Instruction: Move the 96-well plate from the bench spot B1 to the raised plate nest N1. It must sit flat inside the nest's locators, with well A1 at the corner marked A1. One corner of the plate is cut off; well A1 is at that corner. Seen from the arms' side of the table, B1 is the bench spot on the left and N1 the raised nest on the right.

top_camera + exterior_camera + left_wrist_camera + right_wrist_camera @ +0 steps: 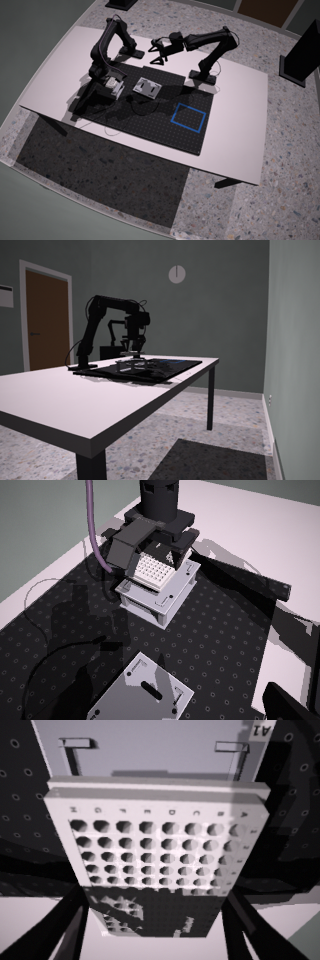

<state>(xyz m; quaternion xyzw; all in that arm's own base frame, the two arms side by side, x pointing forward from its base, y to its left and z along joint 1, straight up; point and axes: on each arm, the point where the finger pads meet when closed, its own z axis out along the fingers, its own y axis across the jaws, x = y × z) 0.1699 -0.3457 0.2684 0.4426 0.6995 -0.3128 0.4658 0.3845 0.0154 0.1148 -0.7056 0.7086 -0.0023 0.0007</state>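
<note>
The grey plate nest is 50 mm below my right hand. Round my right hand: 96-well plate (10 mm below).
</note>
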